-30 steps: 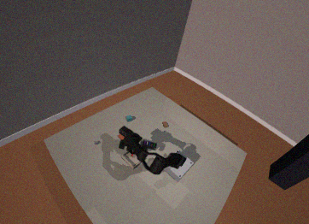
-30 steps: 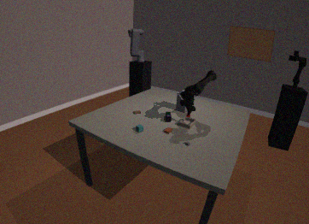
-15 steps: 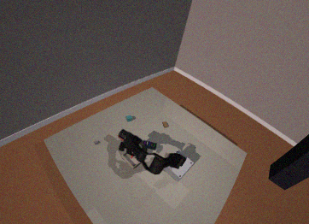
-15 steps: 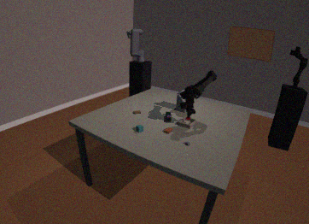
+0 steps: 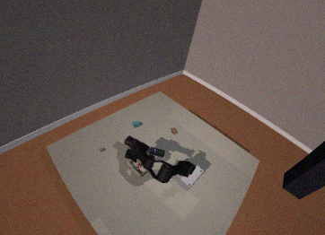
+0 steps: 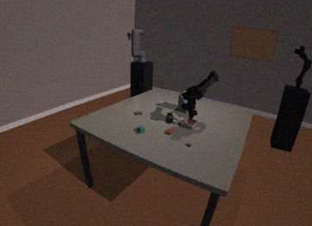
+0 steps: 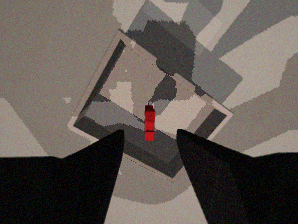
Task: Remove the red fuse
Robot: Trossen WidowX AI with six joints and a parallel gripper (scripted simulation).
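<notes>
The red fuse lies 30 mm below my gripper tip. Round my gripper tip: grey piece (290 mm ahead, 110 mm to the left, 50 mm below); then orange block (200 mm ahead, 80 mm to the right, 50 mm below); then shallow tray (50 mm below).
</notes>
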